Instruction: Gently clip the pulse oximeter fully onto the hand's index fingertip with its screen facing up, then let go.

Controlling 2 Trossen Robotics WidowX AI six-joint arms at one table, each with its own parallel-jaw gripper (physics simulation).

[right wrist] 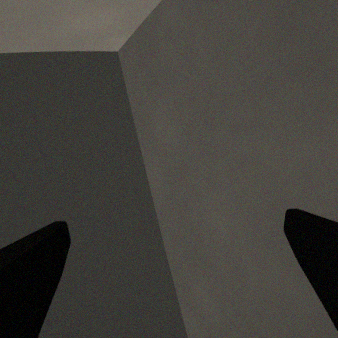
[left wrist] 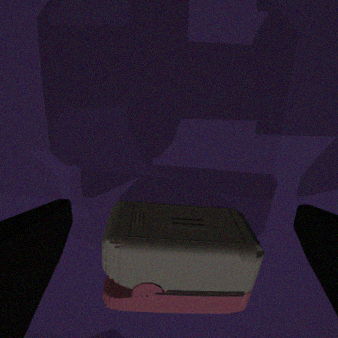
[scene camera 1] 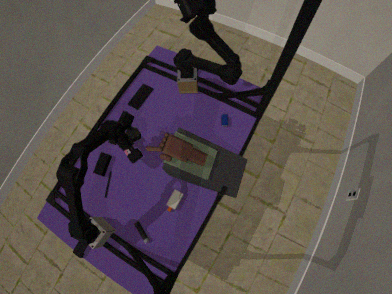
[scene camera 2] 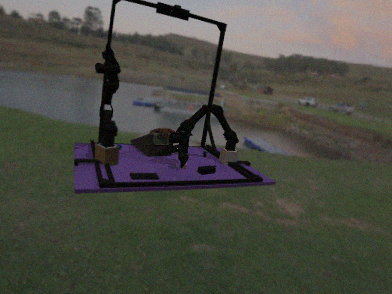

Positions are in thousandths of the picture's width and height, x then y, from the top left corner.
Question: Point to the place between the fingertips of my left gripper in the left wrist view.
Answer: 549,632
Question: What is my right gripper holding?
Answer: Nothing.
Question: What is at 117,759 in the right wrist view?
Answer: My right gripper.
